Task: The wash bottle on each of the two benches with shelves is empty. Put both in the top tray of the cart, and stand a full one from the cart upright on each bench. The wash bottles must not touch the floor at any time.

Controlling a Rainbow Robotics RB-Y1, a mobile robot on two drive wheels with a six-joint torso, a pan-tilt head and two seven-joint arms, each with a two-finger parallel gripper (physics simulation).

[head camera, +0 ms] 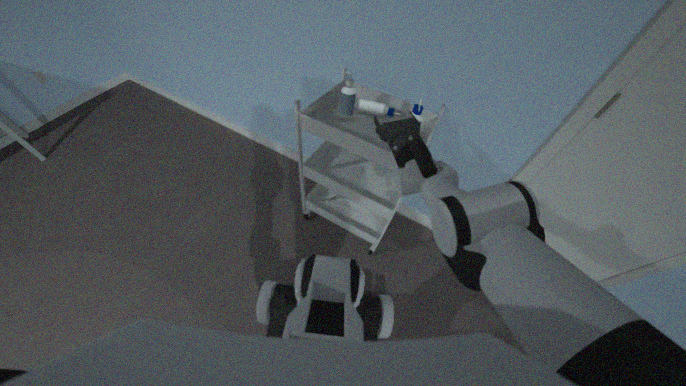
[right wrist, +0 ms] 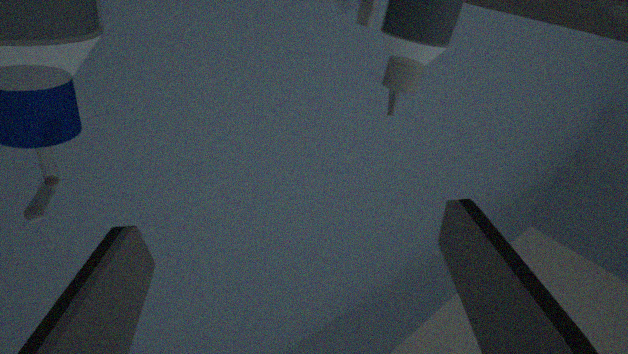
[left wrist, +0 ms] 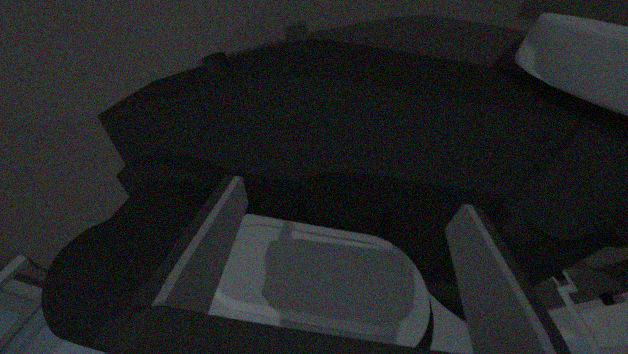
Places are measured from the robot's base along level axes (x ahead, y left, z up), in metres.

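Where they show: left gripper, fingertip midpoint: (left wrist: 347,203); right gripper, fingertip midpoint: (head camera: 392,116) (right wrist: 294,233).
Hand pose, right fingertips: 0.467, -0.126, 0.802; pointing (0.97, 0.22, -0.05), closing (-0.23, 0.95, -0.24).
Each offset is from my right fingertips to the top centre of the thing, as dx, dy, dz. "pt": to the spot under its first point.
The cart (head camera: 345,136) stands ahead, with wash bottles in its top tray. A pale-capped bottle {+0.200, +0.152, +0.035} (head camera: 347,101) (right wrist: 422,22) with a dark body and white shoulder stands upright at the tray's left. A white bottle {pt +0.182, +0.048, -0.087} (head camera: 372,106) with a blue cap lies on its side beside it. Another blue-capped bottle {+0.071, -0.094, +0.035} (head camera: 418,109) (right wrist: 37,112) is upright at the right, its body mostly hidden behind my right gripper in the head view. My right gripper (head camera: 395,118) (right wrist: 294,233) is open and empty by the tray, near this bottle. My left gripper (left wrist: 347,203) is open and empty, low beside my own body.
The cart has two lower shelves. A pale wall is behind it, and a beige door (head camera: 607,160) with a dark handle is at the right. Part of a pale metal frame (head camera: 22,142) shows at the far left. My wheeled base (head camera: 327,280) is in front of the cart.
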